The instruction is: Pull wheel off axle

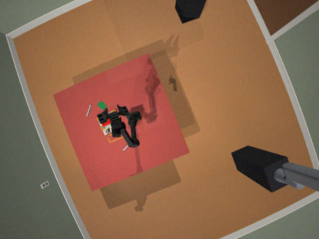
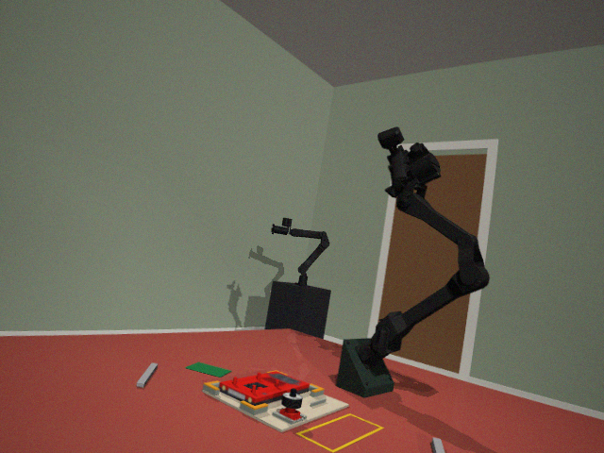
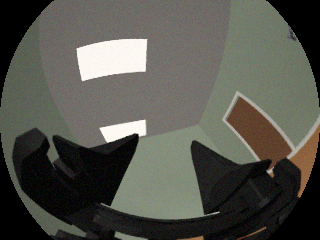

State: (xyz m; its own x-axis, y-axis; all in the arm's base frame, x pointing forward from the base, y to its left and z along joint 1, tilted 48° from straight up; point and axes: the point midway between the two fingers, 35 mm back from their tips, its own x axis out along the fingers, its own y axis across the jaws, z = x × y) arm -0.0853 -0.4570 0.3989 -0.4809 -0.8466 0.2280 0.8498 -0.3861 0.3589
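Now: gripper tip 400 mm short of the dark grey wheel, 70 mm to the right of it and 690 mm above it. Also, from my gripper tip: pale baseplate (340 mm ahead, 30 mm to the right, 720 mm below); then green flat plate (360 mm ahead, 250 mm to the right, 730 mm below).
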